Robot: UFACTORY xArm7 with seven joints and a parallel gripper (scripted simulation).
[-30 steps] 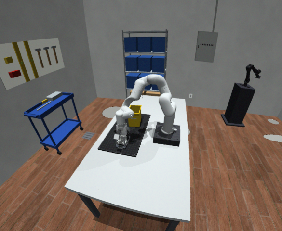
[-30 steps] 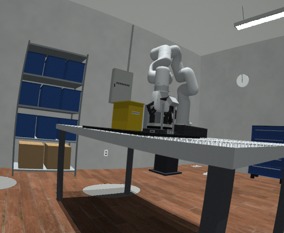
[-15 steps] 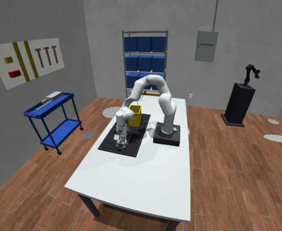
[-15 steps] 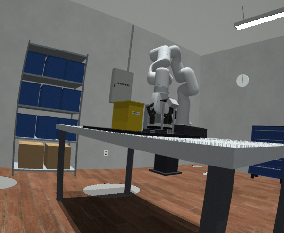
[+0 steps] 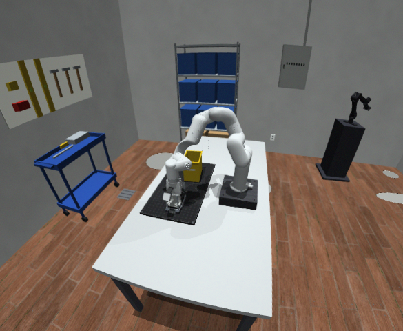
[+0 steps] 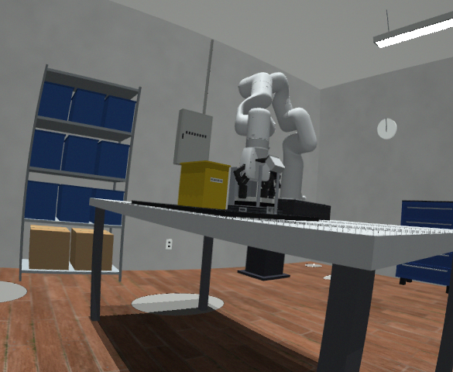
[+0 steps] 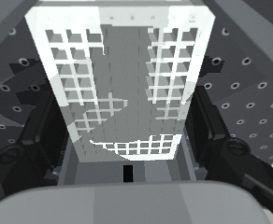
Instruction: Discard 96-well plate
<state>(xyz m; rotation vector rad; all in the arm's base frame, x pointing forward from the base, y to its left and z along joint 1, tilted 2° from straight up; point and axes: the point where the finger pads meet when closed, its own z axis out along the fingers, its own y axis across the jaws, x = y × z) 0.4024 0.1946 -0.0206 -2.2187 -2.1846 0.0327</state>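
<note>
The white 96-well plate lies 1 cm below my hand. The rest, counted from my hand: yellow plastics bin W1: 35 cm to the right, 4 cm above, 3 cm behind.
</note>
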